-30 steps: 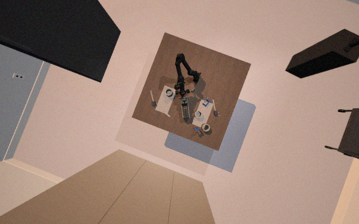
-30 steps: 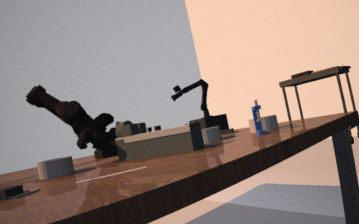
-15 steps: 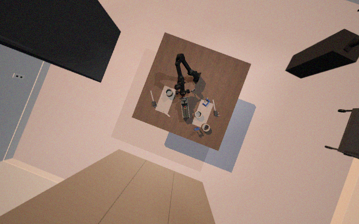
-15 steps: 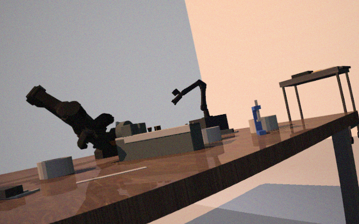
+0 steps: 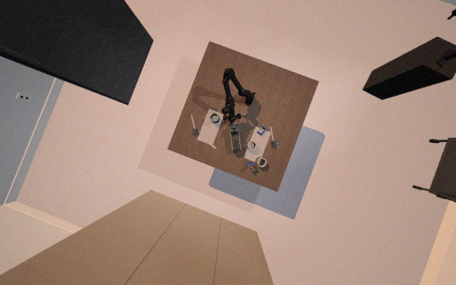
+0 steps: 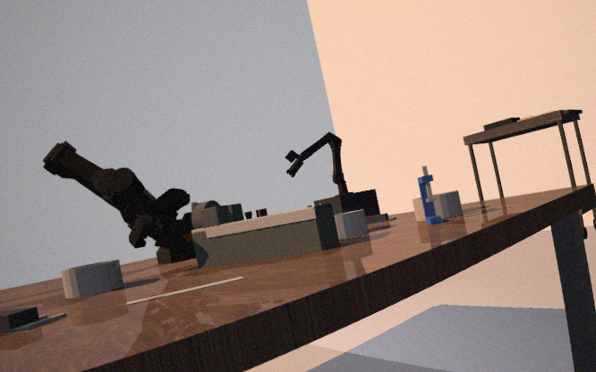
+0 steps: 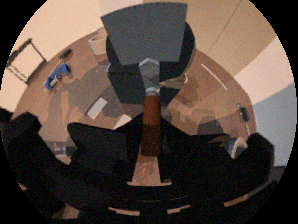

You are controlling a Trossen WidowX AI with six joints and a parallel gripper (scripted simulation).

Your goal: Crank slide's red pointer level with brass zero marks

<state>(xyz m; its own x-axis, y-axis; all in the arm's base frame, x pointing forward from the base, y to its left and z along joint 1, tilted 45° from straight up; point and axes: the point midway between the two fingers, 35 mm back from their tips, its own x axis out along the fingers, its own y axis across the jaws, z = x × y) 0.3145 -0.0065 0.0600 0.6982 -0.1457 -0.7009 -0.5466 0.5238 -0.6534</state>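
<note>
Right now my gripper tip is 110 mm short of the red pointer, 90 mm to the right of it and 50 mm below it. The rest, counted from my gripper tip: crank handle 10 mm behind, 10 mm to the right, 30 mm above; thin white rod 310 mm ahead, 110 mm to the right, 30 mm below.
</note>
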